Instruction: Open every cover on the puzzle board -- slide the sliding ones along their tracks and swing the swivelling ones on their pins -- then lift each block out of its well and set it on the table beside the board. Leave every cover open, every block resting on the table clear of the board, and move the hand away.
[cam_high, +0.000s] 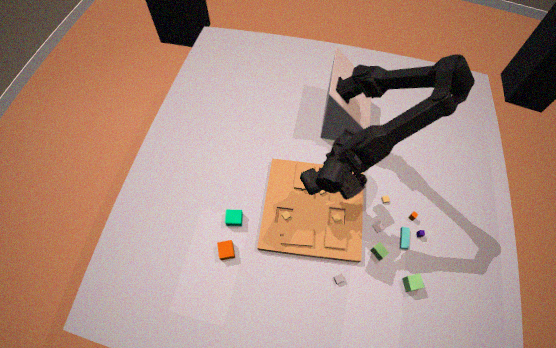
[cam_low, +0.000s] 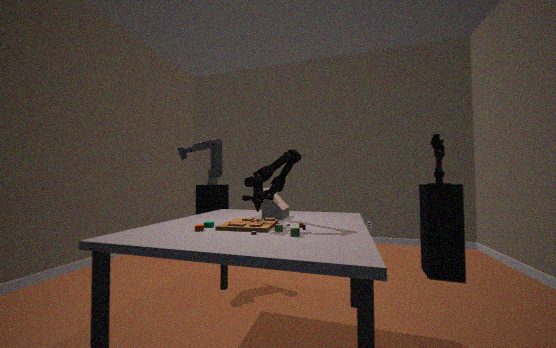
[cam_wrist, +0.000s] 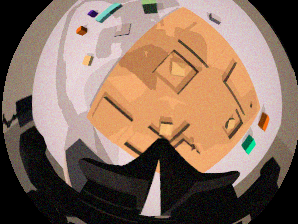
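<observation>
Now: the tan puzzle board 50 mm ahead of my gripper tip, 10 mm to the right of it and 60 mm below it. Also, from my gripper tip: teal bar: 80 mm ahead, 260 mm to the left, 80 mm below; then tiny orange cube: 280 mm to the left, 70 mm below; then green block: 150 mm ahead, 250 mm to the right, 70 mm below.
</observation>
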